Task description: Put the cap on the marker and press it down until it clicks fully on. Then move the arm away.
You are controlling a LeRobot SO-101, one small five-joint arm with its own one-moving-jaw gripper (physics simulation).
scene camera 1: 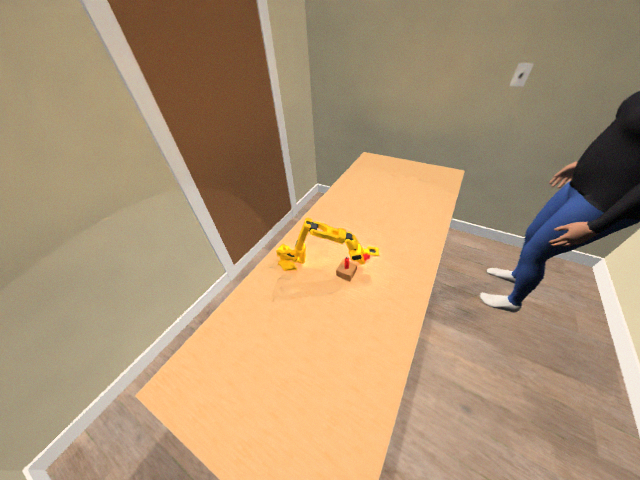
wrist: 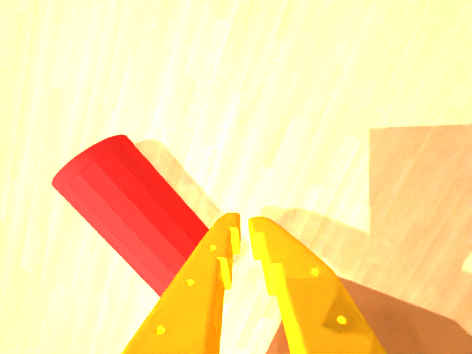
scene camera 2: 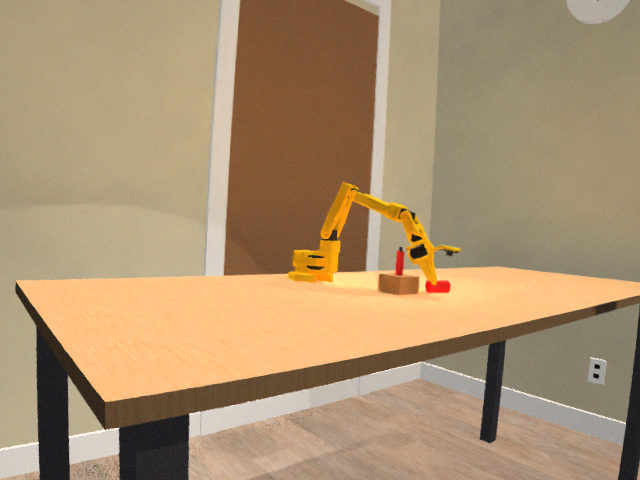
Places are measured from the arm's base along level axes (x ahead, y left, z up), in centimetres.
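Where they show: hand at its tool point: [scene camera 1: 363, 262] [wrist: 239, 227] [scene camera 2: 434, 283]; arm's base at its link origin: [scene camera 1: 295, 263] [scene camera 2: 316, 280].
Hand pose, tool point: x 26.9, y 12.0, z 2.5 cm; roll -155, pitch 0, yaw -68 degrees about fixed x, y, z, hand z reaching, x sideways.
Observation:
Things, the pixels of their top centre, and the offset from my tool point. "*": a spot on its surface instead. Level surfaces: height alone.
- red cap at its top centre: [wrist: 122, 232] [scene camera 2: 438, 280] [scene camera 1: 363, 255] dx -1.3, dy +3.2, dz +0.3 cm
- red marker at its top centre: [scene camera 2: 400, 246] [scene camera 1: 347, 257] dx -4.8, dy -6.7, dz +7.7 cm
- brown block at its top centre: [scene camera 2: 399, 275] [scene camera 1: 346, 267] dx -4.8, dy -6.7, dz +1.5 cm
- block's edge at a spot on its surface: [wrist: 400, 312] * dx -1.6, dy -6.9, dz -1.5 cm
- table at its surface level: dz -2.5 cm
The red cap [scene camera 1: 366, 256] [scene camera 2: 438, 286] [wrist: 132, 215] lies on its side on the table, beside the wooden block. The red marker [scene camera 1: 346, 263] [scene camera 2: 399, 262] stands upright in the brown block [scene camera 1: 345, 271] [scene camera 2: 398, 284], with its dark tip up and bare. My gripper [scene camera 2: 433, 282] [wrist: 244, 218] is shut with nothing between its jaws, tips nearly together. It points down, low over the table, right by the cap. In the wrist view the left jaw covers the cap's near end, and the marker does not show. Whether a jaw touches the cap I cannot tell.
The block's edge [wrist: 400, 312] shows at the lower right of the wrist view, behind the right jaw. The arm's base [scene camera 1: 289, 255] [scene camera 2: 312, 266] stands on the table [scene camera 1: 330, 361] [scene camera 2: 232, 330] near the door side. A person [scene camera 1: 568, 206] stands beyond the table's far long edge.

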